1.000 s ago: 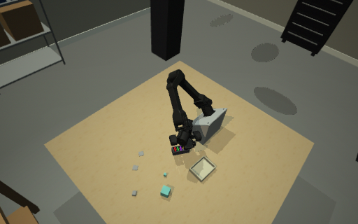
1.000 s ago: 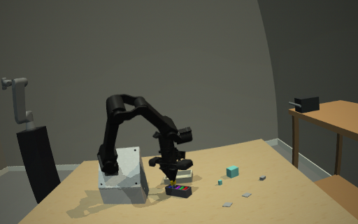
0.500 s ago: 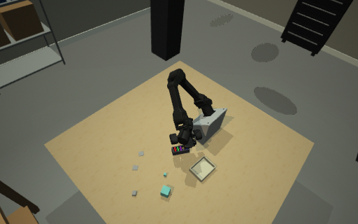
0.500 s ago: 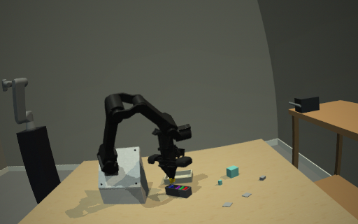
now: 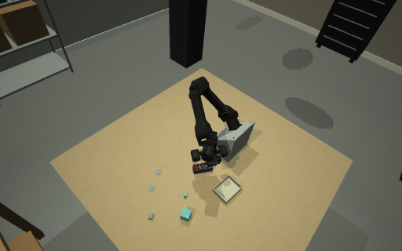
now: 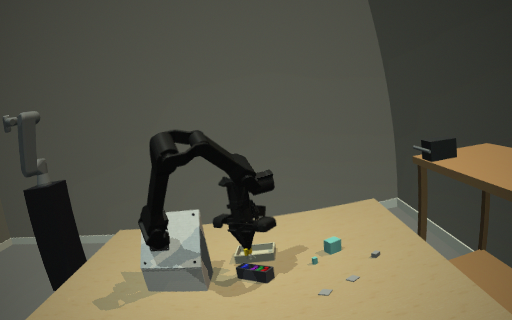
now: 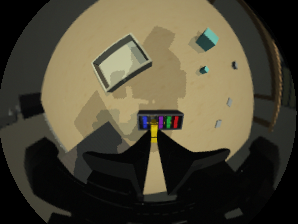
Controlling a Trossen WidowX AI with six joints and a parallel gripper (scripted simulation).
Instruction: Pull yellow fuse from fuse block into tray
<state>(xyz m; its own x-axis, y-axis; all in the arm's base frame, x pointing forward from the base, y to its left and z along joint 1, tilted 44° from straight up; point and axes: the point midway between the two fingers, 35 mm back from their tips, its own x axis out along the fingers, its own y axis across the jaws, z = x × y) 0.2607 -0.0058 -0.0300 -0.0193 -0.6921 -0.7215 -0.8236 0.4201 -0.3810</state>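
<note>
Now: the cream tray 1 cm ahead of my gripper tip, 16 cm to the left of it and 9 cm below it. Round my gripper tip: teal cube: 27 cm ahead, 10 cm to the left, 7 cm below; then yellow fuse: 1 cm below.
</note>
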